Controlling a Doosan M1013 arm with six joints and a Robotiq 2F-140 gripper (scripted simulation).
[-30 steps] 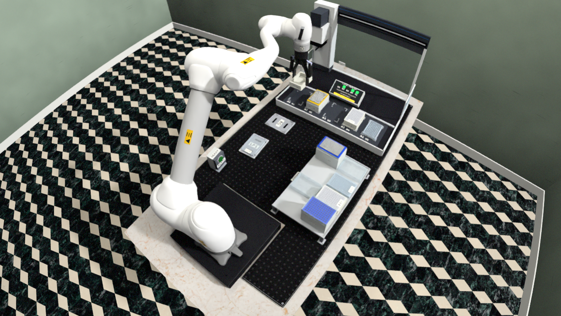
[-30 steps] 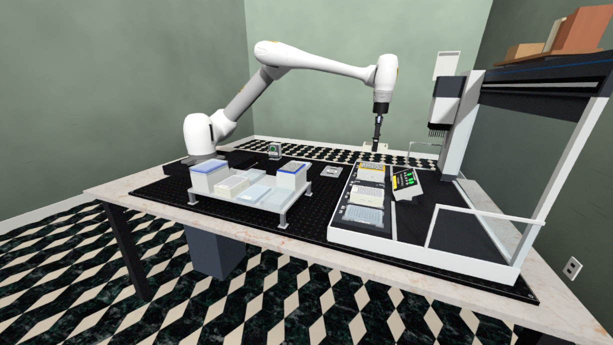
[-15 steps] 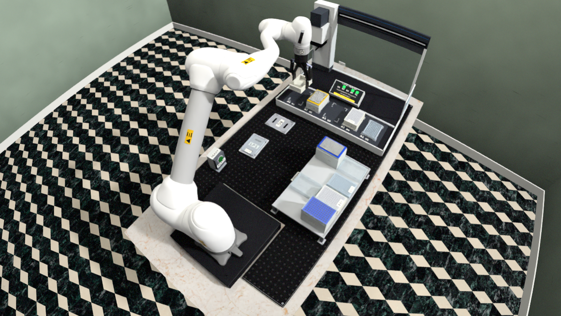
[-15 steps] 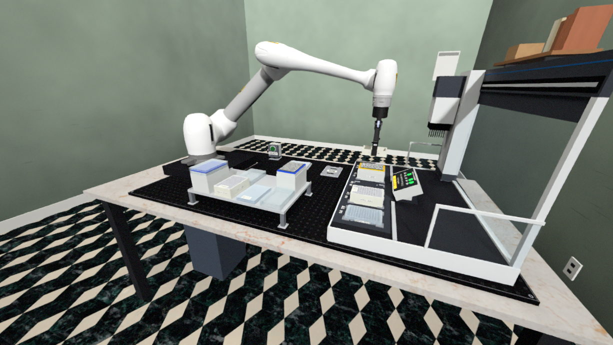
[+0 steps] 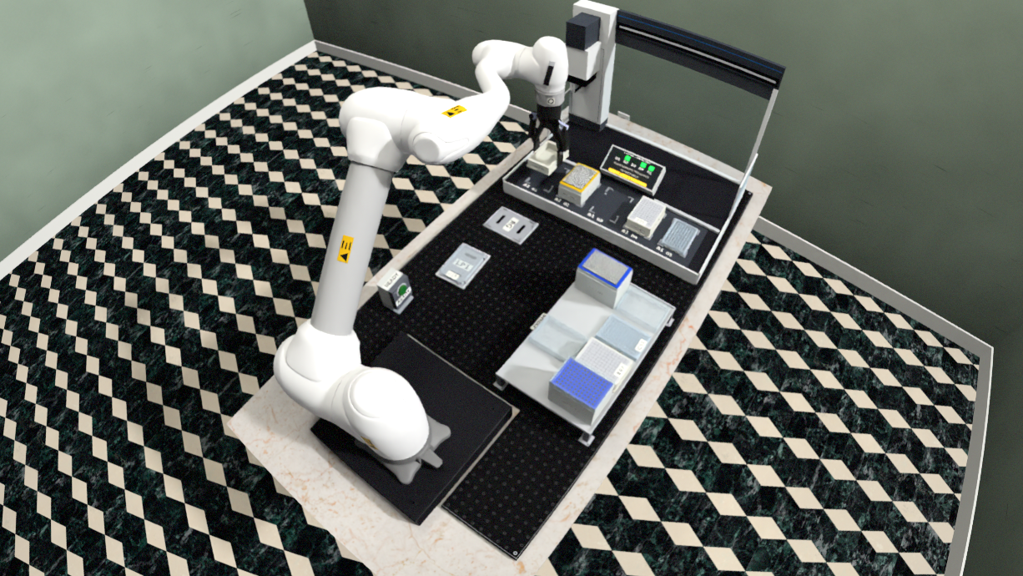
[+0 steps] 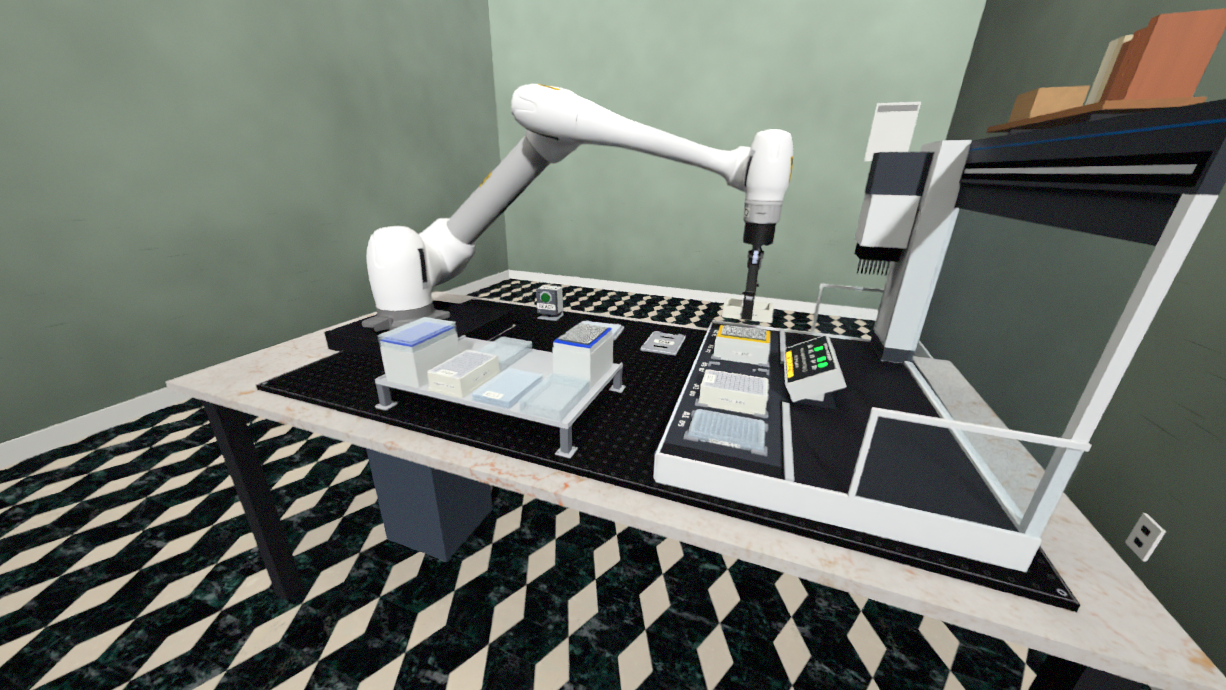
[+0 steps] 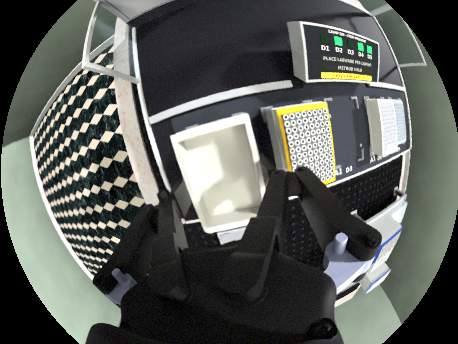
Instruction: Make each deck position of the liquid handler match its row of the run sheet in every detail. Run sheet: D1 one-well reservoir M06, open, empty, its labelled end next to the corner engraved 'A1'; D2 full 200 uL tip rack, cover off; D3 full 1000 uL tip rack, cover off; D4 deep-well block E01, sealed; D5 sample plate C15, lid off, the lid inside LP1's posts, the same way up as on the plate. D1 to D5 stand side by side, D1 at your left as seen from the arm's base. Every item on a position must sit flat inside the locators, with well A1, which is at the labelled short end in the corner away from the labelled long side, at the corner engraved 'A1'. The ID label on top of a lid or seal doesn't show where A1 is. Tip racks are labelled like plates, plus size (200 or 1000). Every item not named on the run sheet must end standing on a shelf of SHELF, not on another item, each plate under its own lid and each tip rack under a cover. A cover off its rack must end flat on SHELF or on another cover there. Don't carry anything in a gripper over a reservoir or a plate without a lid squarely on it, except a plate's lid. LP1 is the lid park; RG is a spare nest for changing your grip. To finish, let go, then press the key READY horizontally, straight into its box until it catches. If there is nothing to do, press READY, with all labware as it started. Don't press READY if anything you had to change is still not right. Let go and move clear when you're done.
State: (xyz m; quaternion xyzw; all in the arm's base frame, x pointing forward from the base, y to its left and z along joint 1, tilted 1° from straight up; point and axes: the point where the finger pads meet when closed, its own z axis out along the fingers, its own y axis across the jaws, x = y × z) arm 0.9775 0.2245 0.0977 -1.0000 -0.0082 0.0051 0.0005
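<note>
My hand is 13 cm to the left of the yellow-rimmed tip rack, 6 cm above it and 1 cm past it. The rest, counted from my hand: white one-well reservoir (2 cm below); grey RG nest (23 cm behind, 14 cm below, 1 cm to the right); pipetting head (28 cm ahead, 23 cm above, 5 cm to the left).
</note>
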